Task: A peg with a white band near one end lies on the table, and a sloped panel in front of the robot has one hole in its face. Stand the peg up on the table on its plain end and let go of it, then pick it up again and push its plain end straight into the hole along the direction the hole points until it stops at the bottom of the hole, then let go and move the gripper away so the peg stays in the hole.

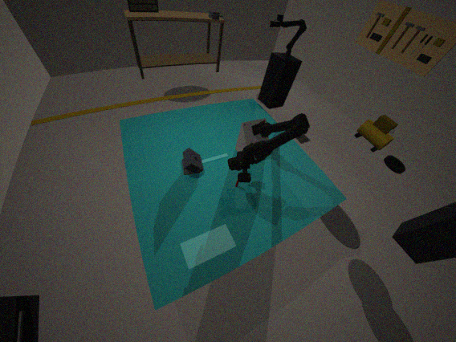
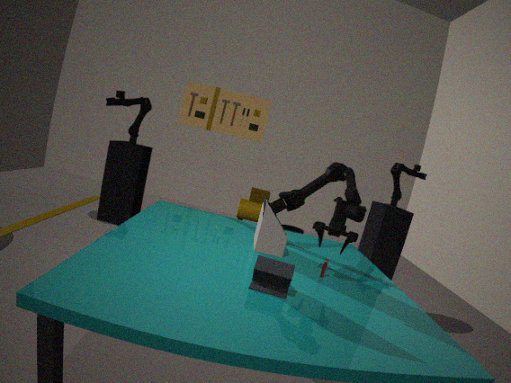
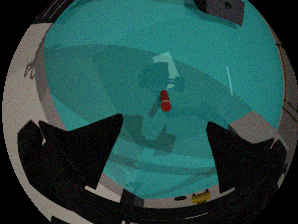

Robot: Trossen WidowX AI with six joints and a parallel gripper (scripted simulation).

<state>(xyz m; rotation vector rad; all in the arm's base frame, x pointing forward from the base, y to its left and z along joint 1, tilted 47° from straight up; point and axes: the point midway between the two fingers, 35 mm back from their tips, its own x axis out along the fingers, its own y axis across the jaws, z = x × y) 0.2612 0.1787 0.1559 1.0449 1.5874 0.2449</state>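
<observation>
My gripper tip is now 6 cm above the red peg. Also, from my gripper tip: sloped grey panel 18 cm ahead, 25 cm to the right, 7 cm below.
</observation>
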